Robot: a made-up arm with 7 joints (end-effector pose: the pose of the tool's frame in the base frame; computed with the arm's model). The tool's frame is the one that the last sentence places. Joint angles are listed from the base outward.
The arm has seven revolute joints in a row. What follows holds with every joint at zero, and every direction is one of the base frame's.
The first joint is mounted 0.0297 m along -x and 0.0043 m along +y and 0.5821 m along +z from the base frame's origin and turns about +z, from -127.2 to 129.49 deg.
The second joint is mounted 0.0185 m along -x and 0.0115 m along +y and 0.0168 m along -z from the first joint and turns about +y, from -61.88 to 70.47 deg.
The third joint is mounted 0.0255 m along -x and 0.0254 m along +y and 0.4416 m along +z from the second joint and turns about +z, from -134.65 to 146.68 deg.
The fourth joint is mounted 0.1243 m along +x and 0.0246 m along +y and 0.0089 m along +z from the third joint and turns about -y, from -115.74 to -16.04 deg.
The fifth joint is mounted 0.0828 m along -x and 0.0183 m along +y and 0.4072 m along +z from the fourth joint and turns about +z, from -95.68 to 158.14 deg.
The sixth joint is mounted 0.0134 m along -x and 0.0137 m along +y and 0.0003 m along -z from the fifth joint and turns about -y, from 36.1 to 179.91 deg.
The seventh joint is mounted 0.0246 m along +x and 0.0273 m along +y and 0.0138 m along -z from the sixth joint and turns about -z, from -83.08 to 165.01 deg.
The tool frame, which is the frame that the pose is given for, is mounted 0.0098 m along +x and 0.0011 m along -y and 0.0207 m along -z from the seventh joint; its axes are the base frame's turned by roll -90, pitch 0 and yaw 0 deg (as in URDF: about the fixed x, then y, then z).
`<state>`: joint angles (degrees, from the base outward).
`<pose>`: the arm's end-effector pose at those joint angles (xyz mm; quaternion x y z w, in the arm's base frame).
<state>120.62 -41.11 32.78 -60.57 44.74 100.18 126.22</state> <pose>-191.1 -407.6 1331.5 -0.3519 0.0771 0.6568 0.6624</pose>
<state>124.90 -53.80 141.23 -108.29 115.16 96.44 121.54</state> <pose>54.5 -742.1 417.4 -0.7893 -0.5799 0.1481 0.1375</pose>
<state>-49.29 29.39 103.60 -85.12 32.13 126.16 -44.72</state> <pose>446.9 322.2 1204.7 -0.0727 -0.5839 0.1322 0.7977</pose>
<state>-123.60 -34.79 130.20 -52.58 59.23 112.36 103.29</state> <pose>643.8 464.9 1027.8 -0.1933 0.5275 -0.3768 0.7365</pose>
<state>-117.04 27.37 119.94 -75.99 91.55 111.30 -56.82</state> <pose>387.0 -211.8 1327.4 0.1473 -0.6063 -0.2763 0.7311</pose>
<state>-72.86 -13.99 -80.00 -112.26 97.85 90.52 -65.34</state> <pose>-527.6 -159.4 994.4 -0.3292 -0.2423 -0.9044 0.1224</pose>
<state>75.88 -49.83 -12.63 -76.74 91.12 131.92 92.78</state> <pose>-38.5 -200.9 1378.3 0.2127 0.4470 0.4440 0.7469</pose>
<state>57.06 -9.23 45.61 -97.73 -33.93 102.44 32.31</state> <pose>-314.0 469.4 1054.8 -0.5590 -0.6510 0.1526 0.4903</pose>
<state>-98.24 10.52 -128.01 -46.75 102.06 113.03 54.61</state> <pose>-296.8 125.1 1432.8 0.0050 0.1604 0.8875 0.4321</pose>
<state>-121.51 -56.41 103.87 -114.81 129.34 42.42 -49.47</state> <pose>692.5 109.4 629.8 0.0376 -0.1408 0.0434 0.9884</pose>
